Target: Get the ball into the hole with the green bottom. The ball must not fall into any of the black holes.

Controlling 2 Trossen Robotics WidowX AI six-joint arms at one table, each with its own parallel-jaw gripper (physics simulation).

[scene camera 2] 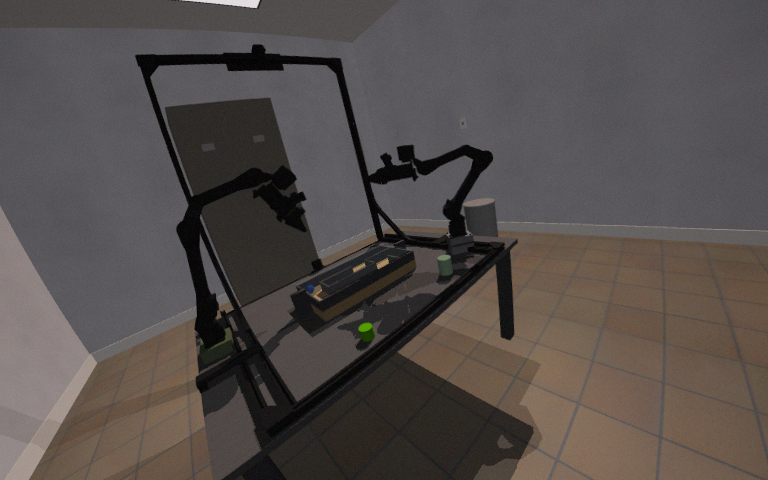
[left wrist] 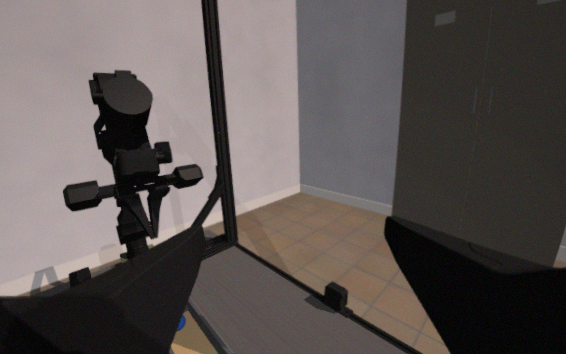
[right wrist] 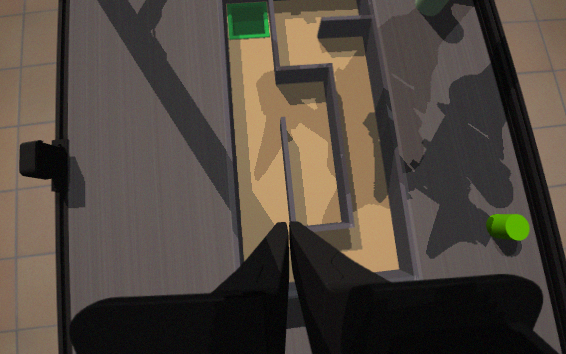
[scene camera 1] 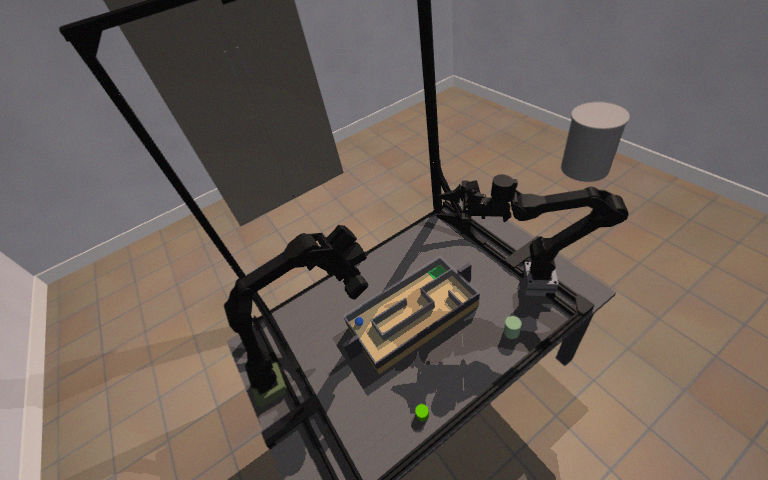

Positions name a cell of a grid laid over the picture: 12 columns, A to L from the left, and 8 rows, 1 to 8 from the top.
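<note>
The left gripper (scene camera 1: G4) is open and holds nothing; it can also be seen in the left wrist view (left wrist: G6). The right gripper (scene camera 1: F5), shut and just as empty, appears in scene camera 2 (scene camera 2: E4) too, as well as in the left wrist view (left wrist: D6) and the right wrist view (right wrist: G6). On the table rests a bright green cylinder (right wrist: K6), though in the left wrist view it is out of frame. The scene also has a tan maze box (scene camera 1: G6), which the right wrist view (right wrist: G3) shows too.
</note>
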